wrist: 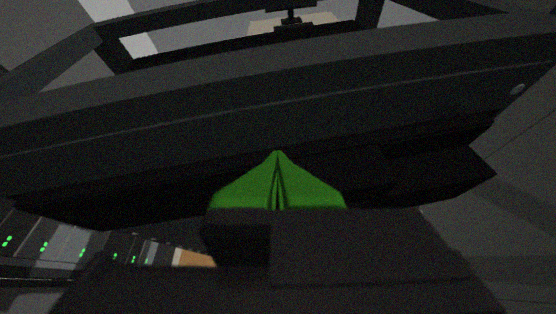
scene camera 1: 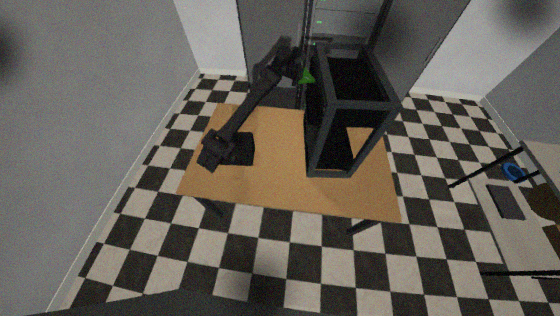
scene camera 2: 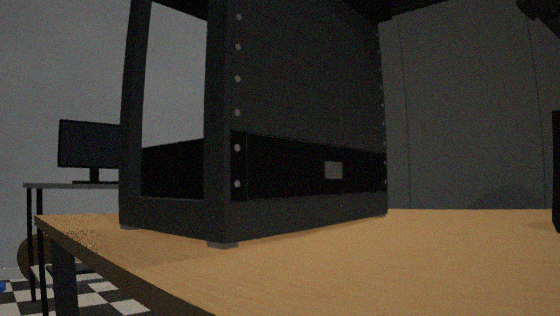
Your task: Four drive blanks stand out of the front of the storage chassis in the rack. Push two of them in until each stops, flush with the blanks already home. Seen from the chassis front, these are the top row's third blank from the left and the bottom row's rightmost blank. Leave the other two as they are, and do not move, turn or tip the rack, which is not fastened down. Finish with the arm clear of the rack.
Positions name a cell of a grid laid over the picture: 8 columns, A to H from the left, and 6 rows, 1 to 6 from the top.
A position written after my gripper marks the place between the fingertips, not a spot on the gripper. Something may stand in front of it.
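A dark rack is in sight for me at (scene camera 2: E3), and I find the rack at (wrist: F3) and at (scene camera 1: E2) too. I also see my gripper (wrist: D4).
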